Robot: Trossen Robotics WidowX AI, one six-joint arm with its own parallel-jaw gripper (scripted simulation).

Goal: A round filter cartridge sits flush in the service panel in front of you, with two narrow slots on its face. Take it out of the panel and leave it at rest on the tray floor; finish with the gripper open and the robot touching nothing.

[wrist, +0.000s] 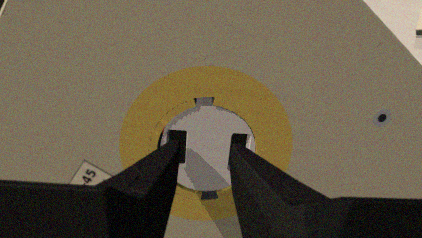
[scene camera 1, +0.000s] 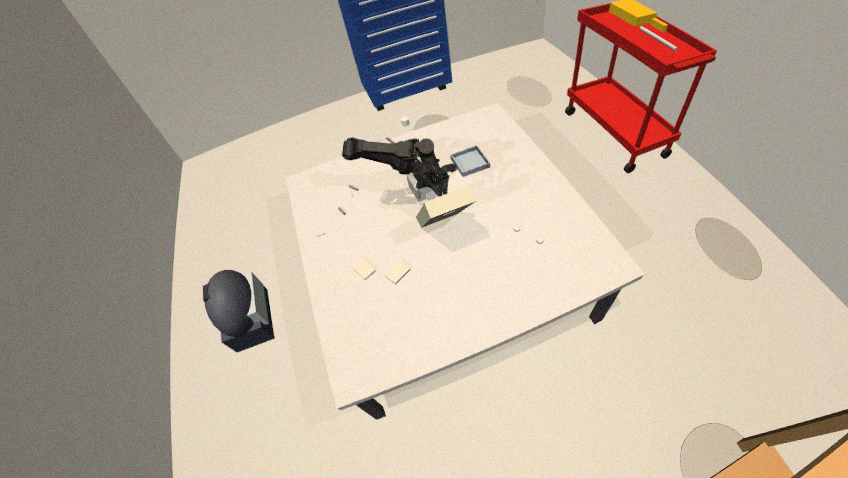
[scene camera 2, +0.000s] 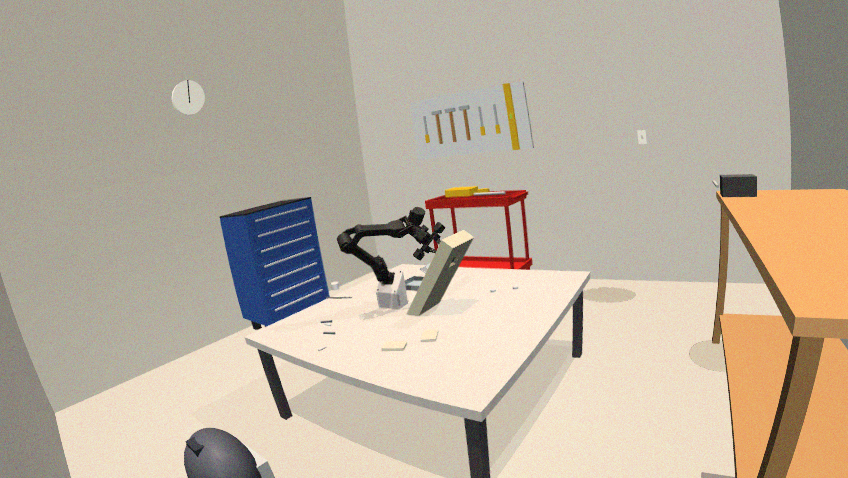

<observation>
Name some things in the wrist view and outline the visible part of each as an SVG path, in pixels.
My gripper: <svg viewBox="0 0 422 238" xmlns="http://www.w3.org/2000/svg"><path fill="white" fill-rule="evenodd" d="M229 161L231 187L243 238L422 238L422 199L339 197L330 199L290 177L284 171L242 144L232 144ZM180 141L170 140L126 170L96 185L0 180L0 238L164 238L177 185Z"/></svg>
A round grey filter cartridge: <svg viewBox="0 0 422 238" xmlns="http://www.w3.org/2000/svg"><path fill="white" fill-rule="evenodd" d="M196 98L196 107L179 113L166 124L163 129L160 147L170 140L180 141L177 182L180 185L196 191L221 190L231 186L229 161L232 144L242 144L255 153L255 140L249 125L243 118L233 111L214 106L212 97Z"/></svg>
</observation>
